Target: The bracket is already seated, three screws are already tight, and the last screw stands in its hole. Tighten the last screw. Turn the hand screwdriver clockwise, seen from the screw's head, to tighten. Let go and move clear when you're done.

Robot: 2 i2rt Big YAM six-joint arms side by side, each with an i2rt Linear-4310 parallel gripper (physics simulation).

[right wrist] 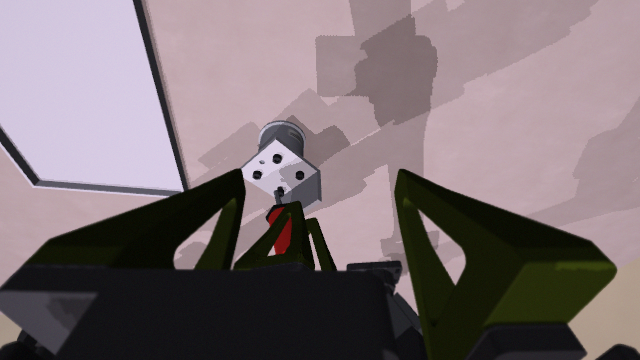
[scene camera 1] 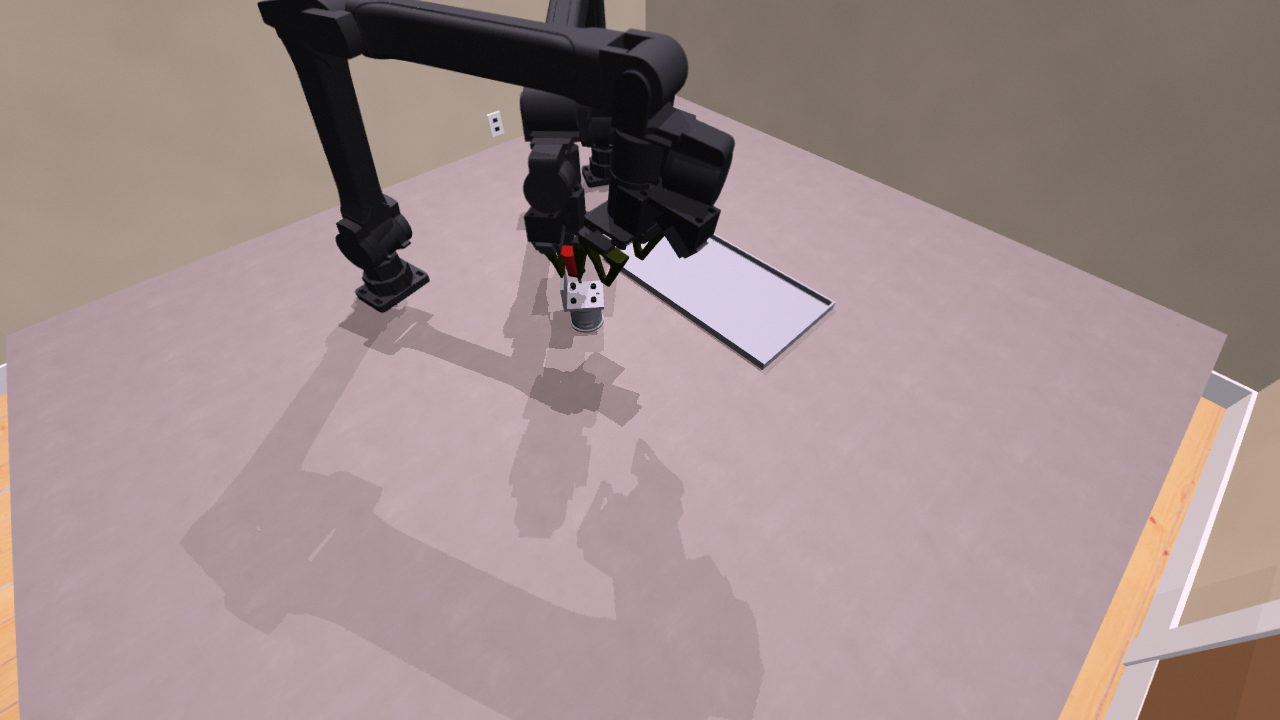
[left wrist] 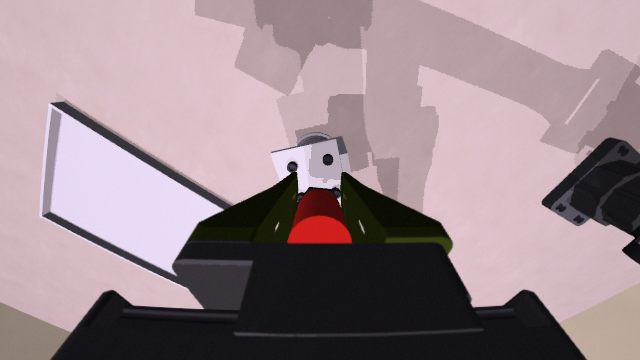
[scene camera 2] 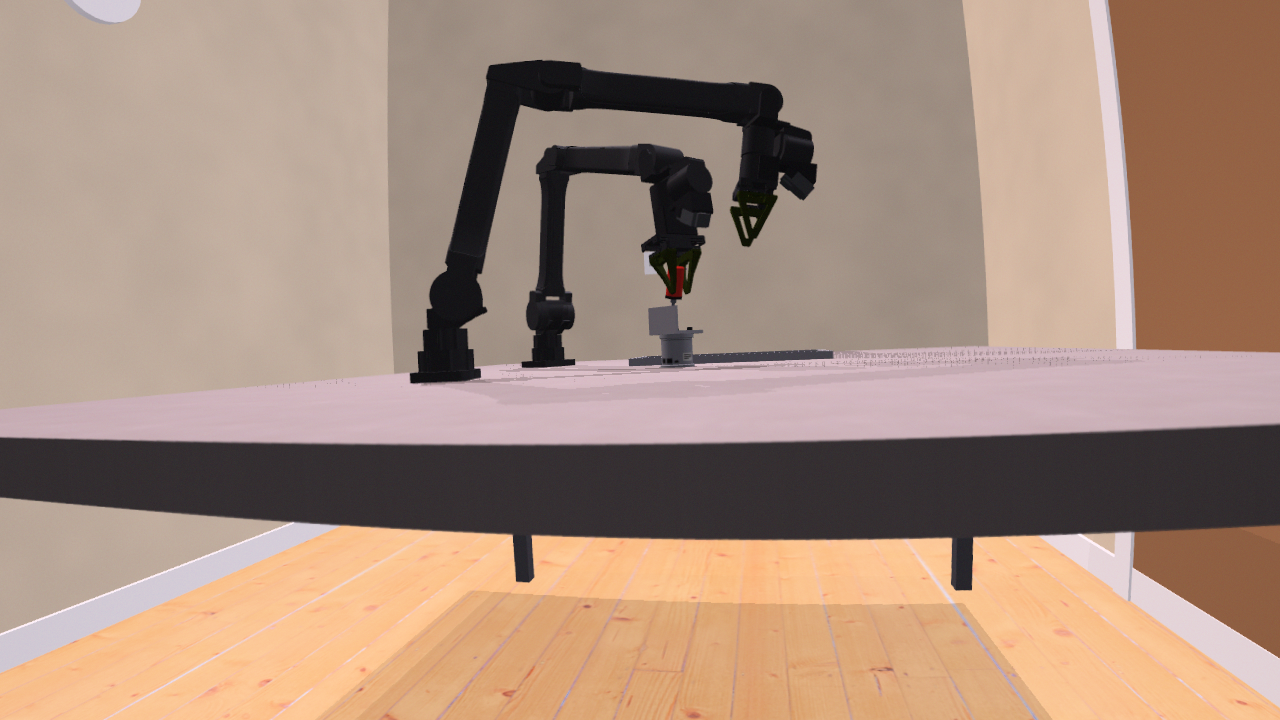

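Where they show: left gripper, fingertip midpoint: (right wrist: 302,210) (scene camera 1: 571,276) (left wrist: 319,180) (scene camera 2: 680,293); right gripper, fingertip midpoint: (right wrist: 320,180) (scene camera 1: 622,270) (scene camera 2: 749,242); left arm's base, link origin: (scene camera 1: 607,176) (scene camera 2: 548,366); right arm's base, link origin: (right wrist: 372,271) (scene camera 1: 394,288) (left wrist: 587,182) (scene camera 2: 447,380).
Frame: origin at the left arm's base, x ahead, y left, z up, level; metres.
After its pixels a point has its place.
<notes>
The white bracket (scene camera 1: 583,294) {z 0.066, x 0.499, y -0.165 m} (scene camera 2: 663,320) {z 0.085, x 0.496, y -0.199 m} (left wrist: 312,175) {z 0.066, x 0.503, y -0.164 m} (right wrist: 268,174) {z 0.066, x 0.491, y -0.155 m} sits on a grey cylindrical base (scene camera 1: 587,321) {z 0.026, x 0.528, y -0.168 m} (scene camera 2: 677,349) {z 0.032, x 0.515, y -0.188 m} (right wrist: 281,132) {z 0.023, x 0.524, y -0.150 m}. Several dark screw heads show on its plate. My left gripper (scene camera 1: 571,268) {z 0.131, x 0.524, y -0.183 m} (scene camera 2: 677,289) {z 0.131, x 0.524, y -0.183 m} (left wrist: 319,180) {z 0.131, x 0.524, y -0.183 m} is shut on the red handle of the screwdriver (scene camera 1: 569,258) {z 0.172, x 0.528, y -0.183 m} (scene camera 2: 674,281) (left wrist: 320,230) {z 0.178, x 0.522, y -0.184 m} (right wrist: 283,234) {z 0.164, x 0.520, y -0.166 m}, which stands nearly upright above the bracket. In the right wrist view its shaft reaches the nearest screw (right wrist: 280,191) {z 0.076, x 0.483, y -0.177 m}; exact seating is too small to tell. My right gripper (scene camera 1: 625,268) {z 0.216, x 0.635, y -0.123 m} (scene camera 2: 748,241) {z 0.216, x 0.635, y -0.123 m} (right wrist: 320,180) {z 0.216, x 0.635, y -0.123 m} is open and empty, raised beside the left one.
A shallow white tray (scene camera 1: 725,304) {z 0.004, x 0.539, y 0.099 m} (scene camera 2: 760,356) {z 0.010, x 0.574, y 0.032 m} (left wrist: 115,190) {z 0.004, x 0.580, y 0.134 m} (right wrist: 75,100) {z 0.004, x 0.417, y 0.068 m} with dark walls lies on the table, to the right of the bracket in scene camera 1. The right arm's wrist hangs close to the left gripper in that view. The right arm's mount (left wrist: 585,185) {z 0.024, x 0.318, y -0.486 m} stands on the table.
</notes>
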